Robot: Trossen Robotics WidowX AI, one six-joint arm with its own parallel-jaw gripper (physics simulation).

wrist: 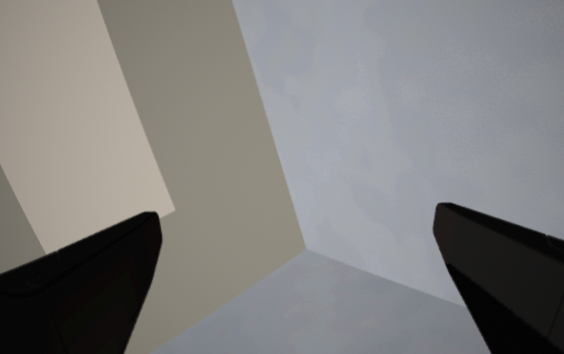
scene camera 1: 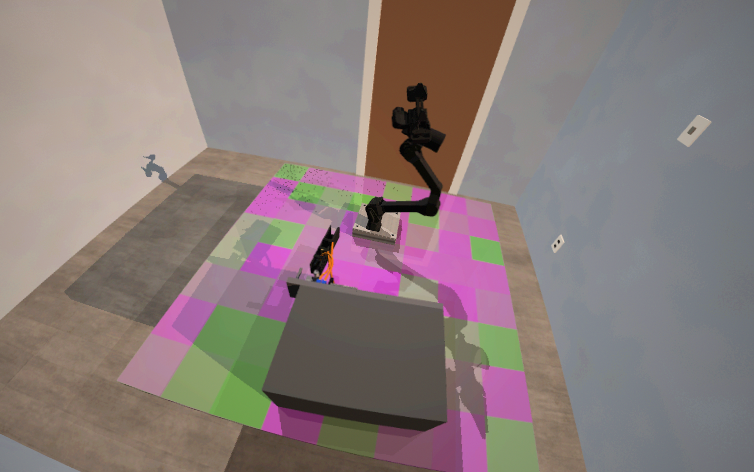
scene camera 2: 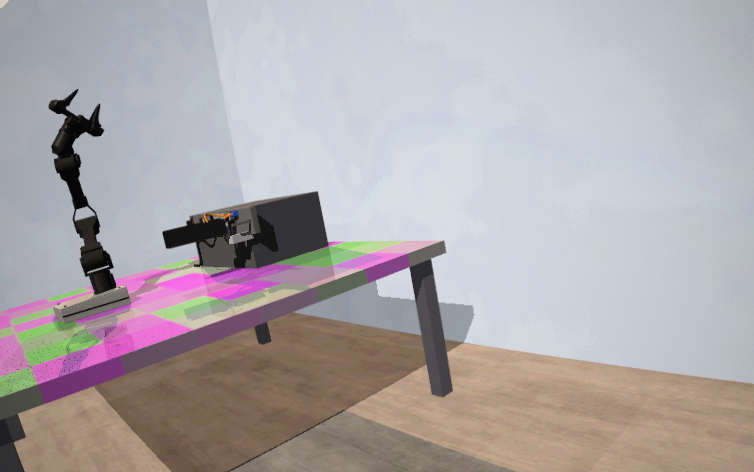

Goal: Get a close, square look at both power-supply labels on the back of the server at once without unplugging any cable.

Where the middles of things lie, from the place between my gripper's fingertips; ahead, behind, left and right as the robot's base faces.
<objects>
Right now my hand is 500 mm above the black cable bracket (scene camera 2: 176, 237), 220 mm to the left of it and 200 mm short of it.
</objects>
